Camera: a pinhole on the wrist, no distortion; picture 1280 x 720 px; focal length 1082.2 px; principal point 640.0 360.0 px. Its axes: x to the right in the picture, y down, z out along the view. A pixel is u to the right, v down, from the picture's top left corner.
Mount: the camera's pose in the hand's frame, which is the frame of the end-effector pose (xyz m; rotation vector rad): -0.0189 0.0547 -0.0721 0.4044 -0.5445 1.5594
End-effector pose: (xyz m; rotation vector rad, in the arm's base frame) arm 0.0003 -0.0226 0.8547 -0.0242 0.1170 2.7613
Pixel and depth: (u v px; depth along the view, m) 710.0 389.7 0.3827
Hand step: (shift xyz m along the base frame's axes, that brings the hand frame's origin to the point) 0.1063 0.1319 0.2446
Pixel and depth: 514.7 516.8 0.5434
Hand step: 0.2353 0.2634 0.3097
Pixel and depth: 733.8 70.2 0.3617
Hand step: -0.0009 0.1539 0.2394
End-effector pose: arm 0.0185 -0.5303 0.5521 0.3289 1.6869 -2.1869
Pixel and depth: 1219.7 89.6 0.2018
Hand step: 0.0089 -0.1617 0.0113
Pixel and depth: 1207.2 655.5 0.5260
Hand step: 0.2067 -0.4492 0.2328
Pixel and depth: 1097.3 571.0 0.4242
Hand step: 0.1261 -0.3274 0.1875
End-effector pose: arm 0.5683 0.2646 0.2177 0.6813 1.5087 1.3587
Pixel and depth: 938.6 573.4 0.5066
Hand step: 0.4583 0.0032 -0.0348
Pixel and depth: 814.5 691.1 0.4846
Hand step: 0.4301 -0.0671 -0.0646
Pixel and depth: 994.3 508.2 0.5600
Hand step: 0.5147 0.0487 -0.0282
